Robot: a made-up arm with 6 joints. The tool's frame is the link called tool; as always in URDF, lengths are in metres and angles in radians. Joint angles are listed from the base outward.
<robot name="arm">
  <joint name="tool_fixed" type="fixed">
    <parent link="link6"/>
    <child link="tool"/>
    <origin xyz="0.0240 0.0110 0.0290" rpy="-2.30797 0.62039 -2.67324"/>
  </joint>
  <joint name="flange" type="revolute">
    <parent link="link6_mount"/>
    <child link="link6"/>
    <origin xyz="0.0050 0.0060 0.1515" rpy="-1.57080 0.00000 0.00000"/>
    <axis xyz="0 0 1"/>
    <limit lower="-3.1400" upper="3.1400"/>
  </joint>
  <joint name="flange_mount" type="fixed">
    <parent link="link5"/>
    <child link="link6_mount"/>
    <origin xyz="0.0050 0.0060 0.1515" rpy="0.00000 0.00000 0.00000"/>
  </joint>
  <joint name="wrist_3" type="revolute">
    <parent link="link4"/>
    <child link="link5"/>
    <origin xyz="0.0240 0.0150 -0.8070" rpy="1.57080 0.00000 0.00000"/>
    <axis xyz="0 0 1"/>
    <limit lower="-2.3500" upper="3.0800"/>
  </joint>
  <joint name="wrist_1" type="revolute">
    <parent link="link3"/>
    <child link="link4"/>
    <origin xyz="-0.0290 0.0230 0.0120" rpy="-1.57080 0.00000 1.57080"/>
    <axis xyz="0 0 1"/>
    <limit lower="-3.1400" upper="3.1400"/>
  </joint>
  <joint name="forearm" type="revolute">
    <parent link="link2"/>
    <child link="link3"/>
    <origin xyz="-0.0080 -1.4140 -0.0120" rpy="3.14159 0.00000 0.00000"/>
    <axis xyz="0 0 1"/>
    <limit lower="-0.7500" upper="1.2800"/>
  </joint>
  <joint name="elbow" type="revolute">
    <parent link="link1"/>
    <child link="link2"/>
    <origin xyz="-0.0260 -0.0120 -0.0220" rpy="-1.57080 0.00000 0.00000"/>
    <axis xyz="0 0 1"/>
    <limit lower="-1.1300" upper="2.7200"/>
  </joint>
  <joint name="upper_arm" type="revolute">
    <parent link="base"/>
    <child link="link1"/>
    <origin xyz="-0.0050 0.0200 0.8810" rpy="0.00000 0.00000 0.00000"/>
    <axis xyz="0 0 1"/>
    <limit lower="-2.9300" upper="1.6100"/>
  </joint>
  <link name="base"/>
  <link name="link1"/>
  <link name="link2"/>
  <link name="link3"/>
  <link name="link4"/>
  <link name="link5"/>
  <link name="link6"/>
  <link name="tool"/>
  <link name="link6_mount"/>
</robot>
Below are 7 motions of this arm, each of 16 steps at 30 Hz.
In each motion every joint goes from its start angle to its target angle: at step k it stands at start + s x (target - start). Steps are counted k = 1, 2, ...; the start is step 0. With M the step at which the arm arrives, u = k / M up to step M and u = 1 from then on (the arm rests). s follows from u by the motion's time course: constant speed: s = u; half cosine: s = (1 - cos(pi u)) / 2; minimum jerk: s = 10 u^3 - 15 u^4 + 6 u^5.
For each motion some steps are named. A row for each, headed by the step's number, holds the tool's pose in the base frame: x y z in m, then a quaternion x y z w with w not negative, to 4 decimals.
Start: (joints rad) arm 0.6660 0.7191 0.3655 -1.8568 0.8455 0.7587
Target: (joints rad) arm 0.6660 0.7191 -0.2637 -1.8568 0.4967 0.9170
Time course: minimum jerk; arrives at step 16
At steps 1, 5, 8, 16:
1: 1.1617 0.9775 1.4552 0.4897 0.5377 -0.3084 0.6132
5: 1.1180 0.9405 1.3900 0.4363 0.5722 -0.3274 0.6124
8: 1.0262 0.8635 1.2903 0.3396 0.6320 -0.3562 0.5987
16: 0.8570 0.7232 1.1874 0.1922 0.7170 -0.3872 0.5469

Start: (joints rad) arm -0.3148 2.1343 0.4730 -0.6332 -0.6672 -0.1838
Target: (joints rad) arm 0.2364 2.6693 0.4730 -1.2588 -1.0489 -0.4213
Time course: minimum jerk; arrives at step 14
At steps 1, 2, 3, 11, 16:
1: 0.8706 -0.5877 -0.6487 -0.3131 -0.8851 0.2998 0.1695
2: 0.8588 -0.5710 -0.6599 -0.3123 -0.8836 0.2993 0.1791
3: 0.8304 -0.5336 -0.6848 -0.3104 -0.8798 0.2987 0.2010
11: 0.0862 -0.1750 -0.9051 -0.2876 -0.6944 0.3809 0.5385
16: 0.0204 -0.1778 -0.9033 -0.2894 -0.6721 0.3931 0.5568

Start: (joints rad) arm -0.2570 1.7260 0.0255 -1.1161 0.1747 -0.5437
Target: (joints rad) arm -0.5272 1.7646 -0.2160 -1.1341 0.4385 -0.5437
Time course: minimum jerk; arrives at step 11
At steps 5, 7, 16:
5: 0.8342 -0.5240 -0.0273 -0.6461 -0.4820 0.5894 0.0530
7: 0.7282 -0.5632 -0.0037 -0.6397 -0.4417 0.6241 0.0780
16: 0.6476 -0.5853 0.0184 -0.6311 -0.4125 0.6495 0.0983

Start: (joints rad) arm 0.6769 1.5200 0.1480 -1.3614 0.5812 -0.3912
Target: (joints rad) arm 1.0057 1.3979 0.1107 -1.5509 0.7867 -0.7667
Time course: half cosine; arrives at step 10
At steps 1, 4, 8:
1: 1.0681 0.7347 0.1836 0.4992 0.6408 -0.4140 0.4107
4: 0.9781 0.8635 0.2347 0.5489 0.6178 -0.3840 0.4118
8: 0.7837 1.0604 0.3232 0.6309 0.5812 -0.3218 0.4007

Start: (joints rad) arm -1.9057 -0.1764 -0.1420 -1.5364 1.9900 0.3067
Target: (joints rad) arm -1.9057 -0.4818 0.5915 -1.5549 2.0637 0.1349
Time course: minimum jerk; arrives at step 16
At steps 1, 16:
1: -0.1859 -0.4394 2.0298 -0.1769 0.7816 0.5588 0.2134
16: 0.0158 0.1192 2.6641 0.1179 -0.9895 -0.0735 0.0406

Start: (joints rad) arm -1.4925 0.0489 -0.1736 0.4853 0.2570 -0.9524
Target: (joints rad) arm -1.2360 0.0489 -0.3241 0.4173 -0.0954 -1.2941
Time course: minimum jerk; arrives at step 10
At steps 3, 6, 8, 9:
3: -0.1912 -0.8023 2.2899 0.5848 0.1092 -0.6336 0.4946
6: -0.0867 -0.8246 2.2265 0.6890 0.1661 -0.5683 0.4180
8: -0.0341 -0.8288 2.1939 0.7309 0.1928 -0.5399 0.3703
9: -0.0241 -0.8290 2.1877 0.7381 0.1976 -0.5349 0.3607

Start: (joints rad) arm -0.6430 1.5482 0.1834 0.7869 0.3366 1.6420
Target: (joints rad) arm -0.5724 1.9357 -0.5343 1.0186 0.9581 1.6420
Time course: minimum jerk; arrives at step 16
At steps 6, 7, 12, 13, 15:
6: 1.1172 -1.0451 -0.0135 -0.7126 0.3456 -0.0177 0.6103
7: 1.0490 -0.9783 -0.0874 -0.6891 0.3465 0.0160 0.6362
12: 0.6893 -0.6597 -0.2879 -0.5319 0.3755 0.1476 0.7446
13: 0.6499 -0.6273 -0.2949 -0.5111 0.3813 0.1585 0.7538
15: 0.6166 -0.6002 -0.2987 -0.4930 0.3868 0.1673 0.7612

